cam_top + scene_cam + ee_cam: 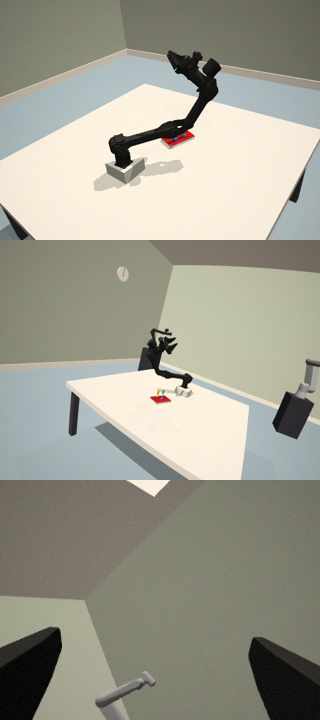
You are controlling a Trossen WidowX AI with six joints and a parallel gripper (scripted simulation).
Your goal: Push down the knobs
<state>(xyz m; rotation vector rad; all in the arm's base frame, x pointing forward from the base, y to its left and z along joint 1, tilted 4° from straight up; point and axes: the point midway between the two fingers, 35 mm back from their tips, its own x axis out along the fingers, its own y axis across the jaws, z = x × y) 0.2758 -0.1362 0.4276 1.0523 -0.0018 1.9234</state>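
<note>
Now: gripper tip 4 cm short of the green knob, 1 cm to the right of it and 44 cm above it. From my gripper tip the other things lie so: orange knob (9 cm ahead, 1 cm to the right, 44 cm below).
</note>
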